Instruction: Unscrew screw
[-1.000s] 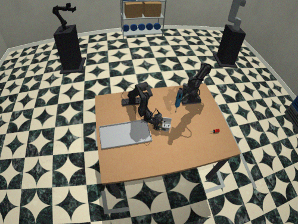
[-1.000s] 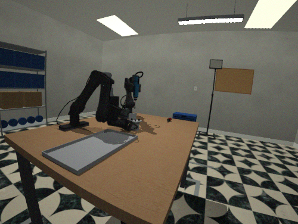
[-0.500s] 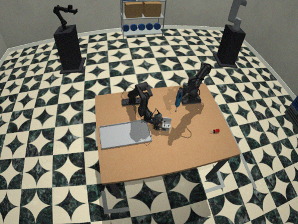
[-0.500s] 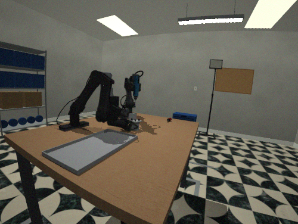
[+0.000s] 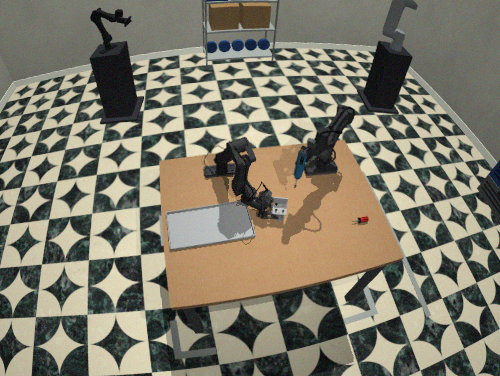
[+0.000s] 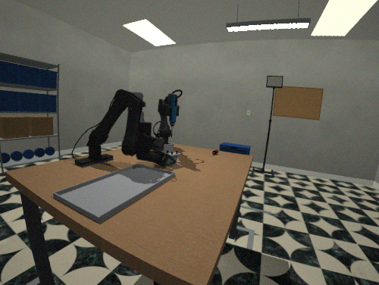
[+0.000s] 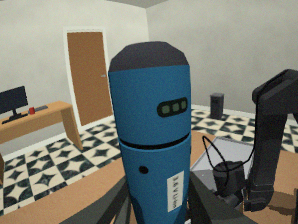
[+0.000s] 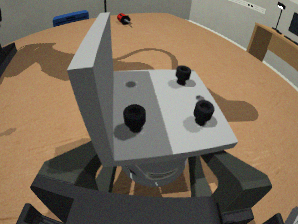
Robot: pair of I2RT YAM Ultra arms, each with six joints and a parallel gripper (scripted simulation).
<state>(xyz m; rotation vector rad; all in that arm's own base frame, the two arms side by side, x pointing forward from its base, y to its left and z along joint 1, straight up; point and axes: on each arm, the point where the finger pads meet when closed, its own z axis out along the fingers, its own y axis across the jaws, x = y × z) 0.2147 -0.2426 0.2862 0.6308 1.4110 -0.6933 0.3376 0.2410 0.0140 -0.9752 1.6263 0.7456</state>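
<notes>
Now: the grey l-shaped bracket 50 mm above my right hand. Round my right hand: red-handled screwdriver: 60 mm ahead, 450 mm to the left, 10 mm below; screw: 70 mm behind, 80 mm to the left, 120 mm above; grey tray: 40 mm ahead, 350 mm to the right, 20 mm below.
</notes>
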